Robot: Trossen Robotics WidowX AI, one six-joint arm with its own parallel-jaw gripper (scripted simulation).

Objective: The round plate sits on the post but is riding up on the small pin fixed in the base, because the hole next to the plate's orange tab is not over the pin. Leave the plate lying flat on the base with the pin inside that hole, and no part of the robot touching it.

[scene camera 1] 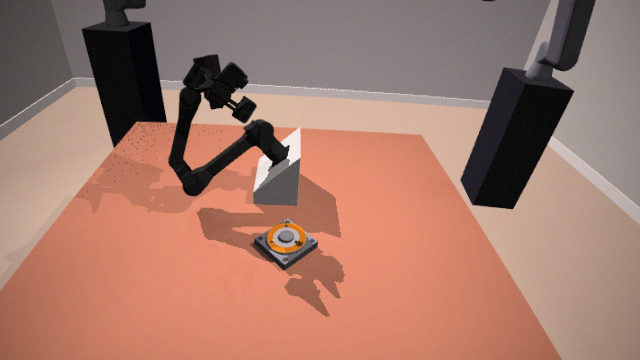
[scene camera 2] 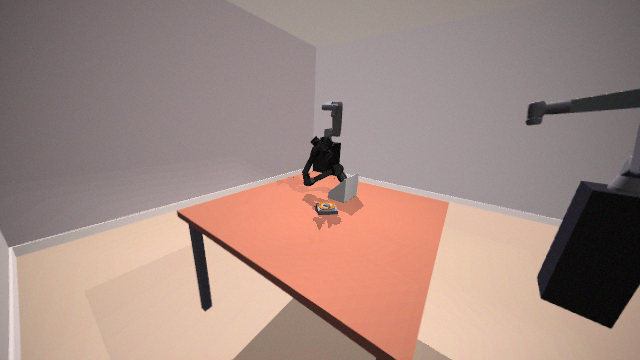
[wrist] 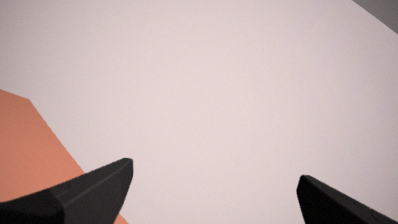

Path:
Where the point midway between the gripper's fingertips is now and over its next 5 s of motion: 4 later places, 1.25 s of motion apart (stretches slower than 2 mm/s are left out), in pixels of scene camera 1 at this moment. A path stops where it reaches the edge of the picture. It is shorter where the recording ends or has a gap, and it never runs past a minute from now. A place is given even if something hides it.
My gripper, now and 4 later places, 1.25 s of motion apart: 227, 96; 272, 146; 298, 241; 305, 238; 304, 223

